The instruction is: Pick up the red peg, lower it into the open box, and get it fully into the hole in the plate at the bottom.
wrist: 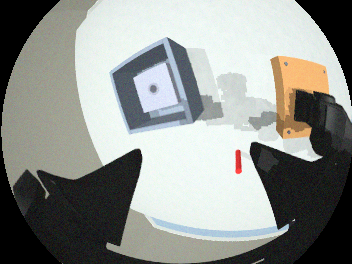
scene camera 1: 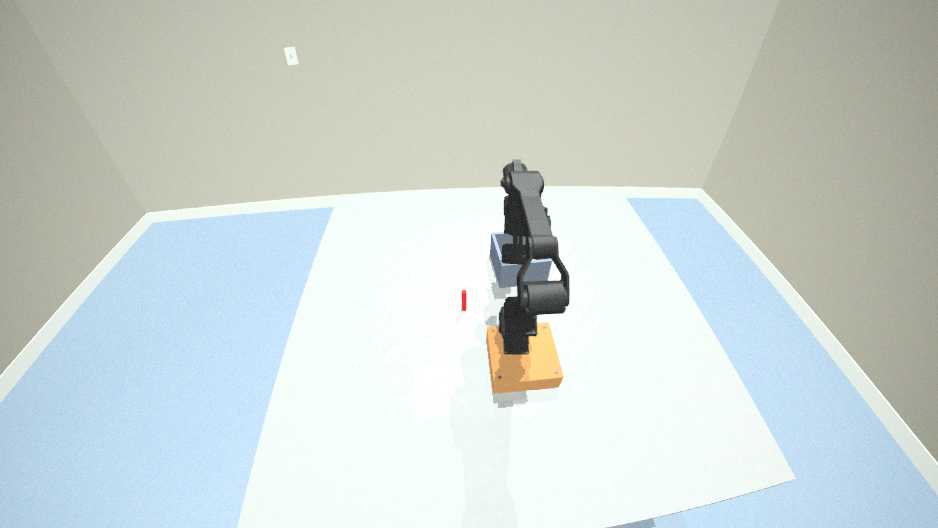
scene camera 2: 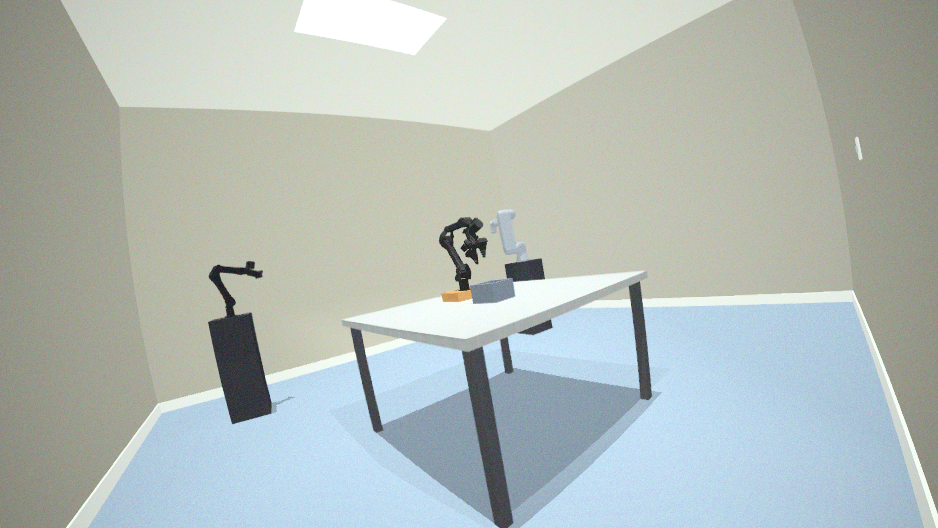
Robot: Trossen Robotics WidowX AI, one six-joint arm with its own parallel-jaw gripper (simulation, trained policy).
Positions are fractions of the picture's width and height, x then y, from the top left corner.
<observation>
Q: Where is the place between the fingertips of my gripper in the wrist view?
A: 0.56, 0.57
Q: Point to a grey box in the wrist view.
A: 0.47, 0.19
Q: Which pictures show the grey box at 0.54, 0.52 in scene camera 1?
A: The wrist view, scene camera 1 and scene camera 2: all of them.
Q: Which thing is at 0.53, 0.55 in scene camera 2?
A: A grey box.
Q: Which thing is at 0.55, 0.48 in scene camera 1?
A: My gripper.
</observation>
